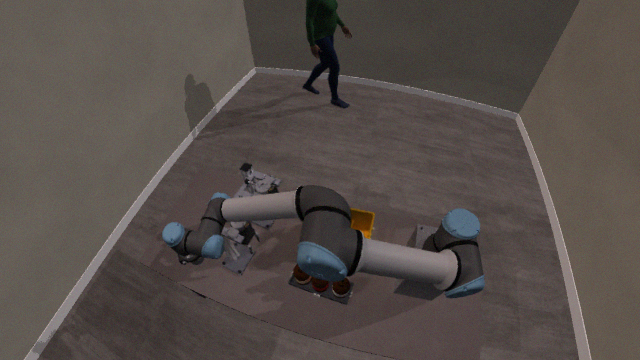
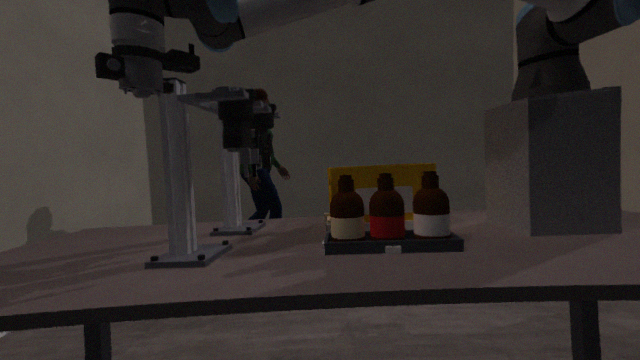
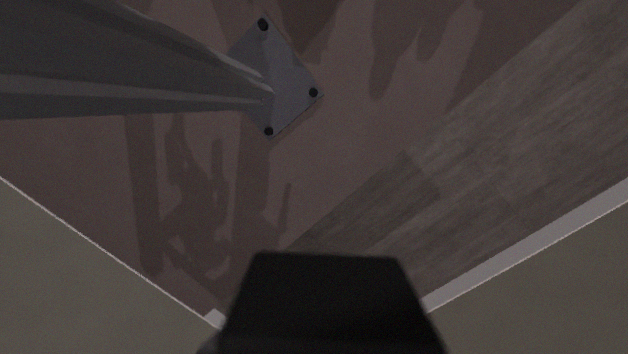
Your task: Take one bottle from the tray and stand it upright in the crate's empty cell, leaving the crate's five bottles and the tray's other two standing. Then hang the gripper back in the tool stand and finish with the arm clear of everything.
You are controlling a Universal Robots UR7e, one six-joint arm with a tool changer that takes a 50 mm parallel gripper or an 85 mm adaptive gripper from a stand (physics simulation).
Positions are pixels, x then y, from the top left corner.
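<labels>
A parallel gripper [image 2: 235, 114] is 0.74 m from the lens, while a red-label bottle [image 2: 386, 206] stands 0.69 m from the lens.
</labels>
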